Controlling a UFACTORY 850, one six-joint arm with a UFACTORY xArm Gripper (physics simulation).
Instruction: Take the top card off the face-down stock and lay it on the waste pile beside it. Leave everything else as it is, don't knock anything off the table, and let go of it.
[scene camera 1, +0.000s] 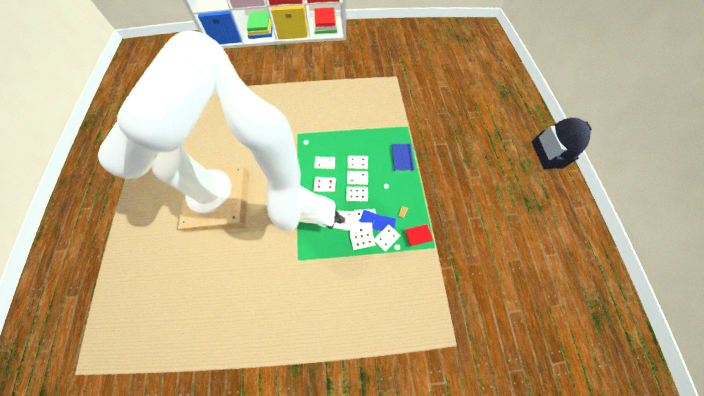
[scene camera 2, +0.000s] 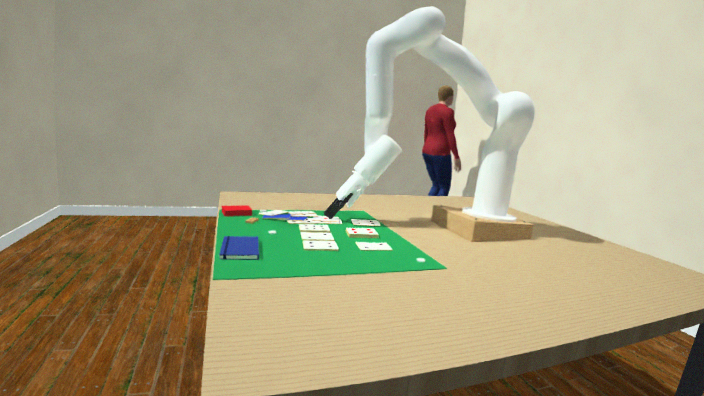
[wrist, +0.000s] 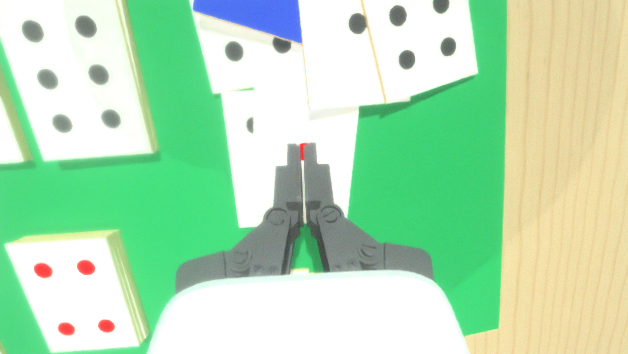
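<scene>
Blue card backs (scene camera 1: 384, 223) (scene camera 2: 276, 217) (wrist: 255, 17) lie spread and overlapping, with face-up white cards around and partly under them. No neat face-down stock shows, and I cannot tell which cards are the waste pile. A many-pip card (scene camera 1: 362, 236) (wrist: 425, 50) and a four-pip card (scene camera 1: 387, 237) lie beside the blue ones. My gripper (scene camera 1: 344, 220) (scene camera 2: 328, 216) (wrist: 302, 159) is shut, with no card seen between the fingers. Its tips are at a white card with a red pip (wrist: 280, 115), which overlaps another white card (wrist: 240, 175). Contact is unclear.
Face-up piles stand nearby: a red four-pip pile (scene camera 1: 325, 184) (scene camera 2: 362, 232) (wrist: 80, 300) and a six-pip pile (scene camera 1: 357, 194) (wrist: 75, 100). A red box (scene camera 1: 419, 235) (scene camera 2: 236, 210), an orange block (scene camera 1: 403, 212) (scene camera 2: 252, 220) and a blue notebook (scene camera 1: 402, 157) (scene camera 2: 241, 247) lie near the mat's far edge.
</scene>
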